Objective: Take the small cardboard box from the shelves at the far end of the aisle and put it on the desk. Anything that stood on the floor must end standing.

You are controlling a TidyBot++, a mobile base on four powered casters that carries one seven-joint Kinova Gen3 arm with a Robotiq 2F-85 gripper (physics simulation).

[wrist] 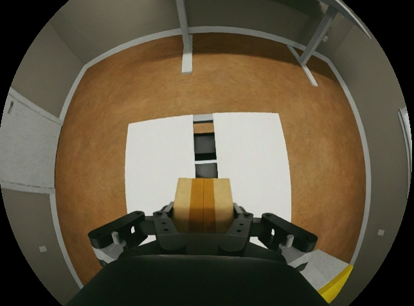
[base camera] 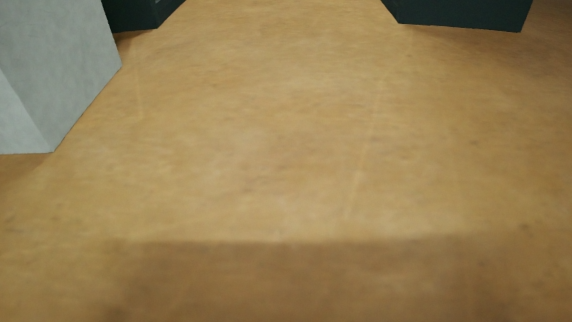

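The small cardboard box, tan with a darker tape stripe, is in the lower middle of the wrist view. My gripper is shut on it, one finger at each side, and holds it up off any surface. Metal legs with long flat feet stand on the floor at the far side of the wrist view. They look like a desk's legs, but I cannot tell for sure, as the top is mostly out of view. The shelves at the far end of the aisle do not show as such.
Two large white panels lie ahead, with a narrow gap between them. A grey block stands close at the left. Dark bases stand further ahead on both sides. A grey and yellow object is at the lower right.
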